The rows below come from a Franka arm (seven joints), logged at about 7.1 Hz.
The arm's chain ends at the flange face. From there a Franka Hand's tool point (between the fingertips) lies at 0.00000 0.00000 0.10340 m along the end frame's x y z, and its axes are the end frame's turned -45 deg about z.
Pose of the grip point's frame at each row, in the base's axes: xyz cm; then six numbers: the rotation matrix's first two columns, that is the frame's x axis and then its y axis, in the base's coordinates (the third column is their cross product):
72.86, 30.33, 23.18, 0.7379, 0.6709, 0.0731, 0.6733, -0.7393, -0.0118
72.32, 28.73, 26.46, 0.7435, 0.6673, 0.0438, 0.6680, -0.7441, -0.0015
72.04, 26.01, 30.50, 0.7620, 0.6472, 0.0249, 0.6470, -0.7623, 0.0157
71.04, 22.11, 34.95, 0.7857, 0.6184, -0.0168, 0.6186, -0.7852, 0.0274
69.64, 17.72, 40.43, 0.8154, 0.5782, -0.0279, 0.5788, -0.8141, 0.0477
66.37, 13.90, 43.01, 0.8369, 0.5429, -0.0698, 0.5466, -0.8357, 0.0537
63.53, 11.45, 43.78, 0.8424, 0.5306, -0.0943, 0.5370, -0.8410, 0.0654
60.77, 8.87, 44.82, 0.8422, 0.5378, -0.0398, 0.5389, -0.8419, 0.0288
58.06, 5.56, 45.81, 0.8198, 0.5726, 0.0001, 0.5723, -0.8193, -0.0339
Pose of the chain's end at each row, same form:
72.38, 29.73, 33.49, 0.9979, -0.0484, 0.0433, -0.0457, -0.9972, -0.0600
71.99, 28.42, 36.79, 0.9981, -0.0543, 0.0299, -0.0534, -0.9980, -0.0320
71.74, 25.97, 40.84, 0.9963, -0.0814, 0.0287, -0.0813, -0.9967, -0.0065
71.00, 22.44, 45.28, 0.9930, -0.1179, 0.0075, -0.1182, -0.9925, 0.0313
69.59, 18.29, 50.75, 0.9858, -0.1668, 0.0140, -0.1673, -0.9845, 0.0535
66.67, 14.76, 53.31, 0.9783, -0.2070, -0.0114, -0.2053, -0.9748, 0.0873
63.99, 12.54, 54.05, 0.9754, -0.2195, -0.0204, -0.2160, -0.9699, 0.1129
60.96, 9.34, 55.15, 0.9766, -0.2150, -0.0078, -0.2145, -0.9756, 0.0485
58.26, 5.27, 56.14, 0.9844, -0.1744, -0.0239, -0.1750, -0.9842, -0.0240

